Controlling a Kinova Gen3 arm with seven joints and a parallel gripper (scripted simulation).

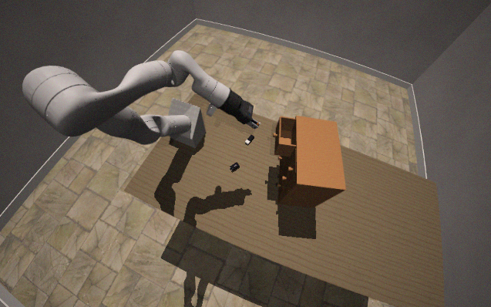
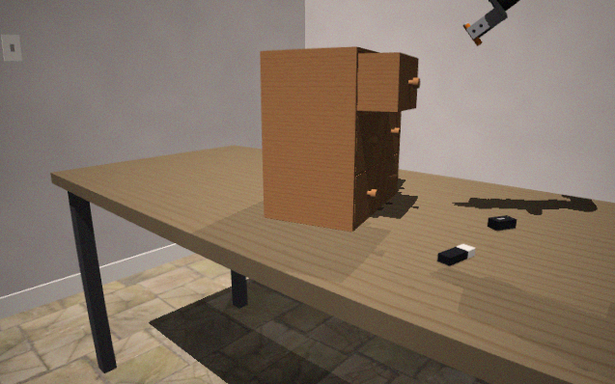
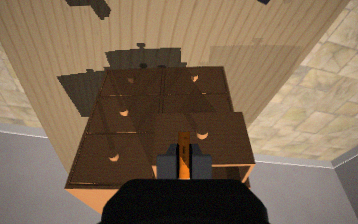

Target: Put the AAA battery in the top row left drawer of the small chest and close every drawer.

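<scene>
My gripper is now 10 mm short of the AAA battery and 10 mm above it. Round my hand: black-and-white block (350 mm below, 140 mm to the left, 40 mm behind); small dark block (350 mm below, 60 mm to the right, 60 mm behind).
</scene>
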